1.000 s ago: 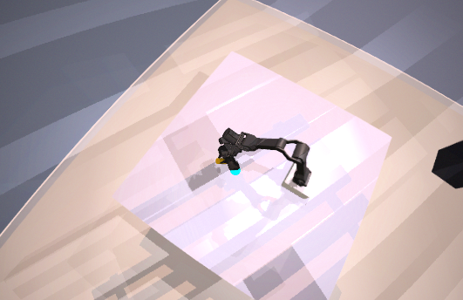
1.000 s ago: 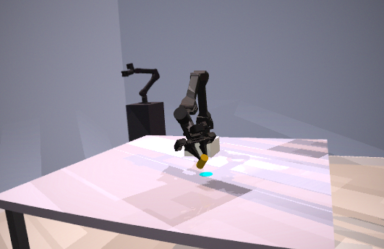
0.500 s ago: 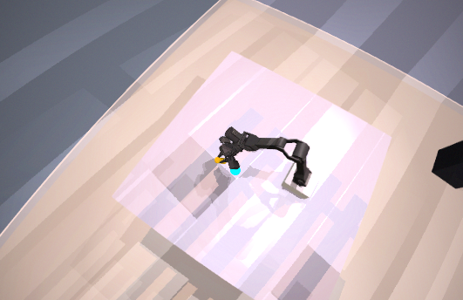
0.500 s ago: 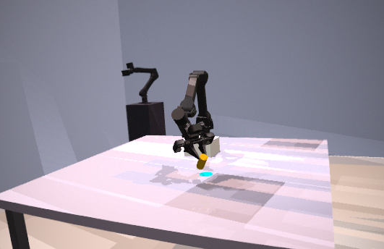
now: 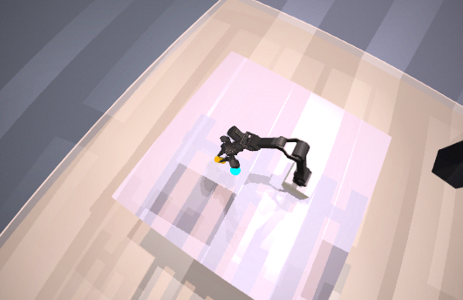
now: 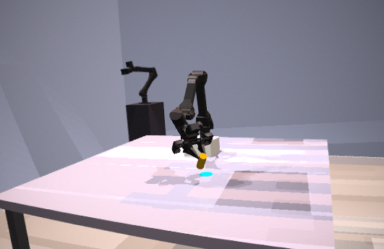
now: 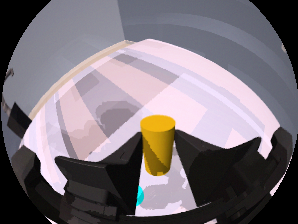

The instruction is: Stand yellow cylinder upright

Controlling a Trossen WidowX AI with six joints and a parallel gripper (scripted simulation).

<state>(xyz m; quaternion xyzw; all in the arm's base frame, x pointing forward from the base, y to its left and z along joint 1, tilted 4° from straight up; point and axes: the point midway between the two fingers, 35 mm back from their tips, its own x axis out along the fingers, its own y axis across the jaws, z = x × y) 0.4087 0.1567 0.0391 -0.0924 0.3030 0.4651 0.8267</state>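
My gripper tip is now 100 mm past the cyan circle, 30 mm to the left of it and 110 mm above it. The rest, counted from my gripper tip: yellow cylinder (10 mm behind, 10 mm to the right, 20 mm below).
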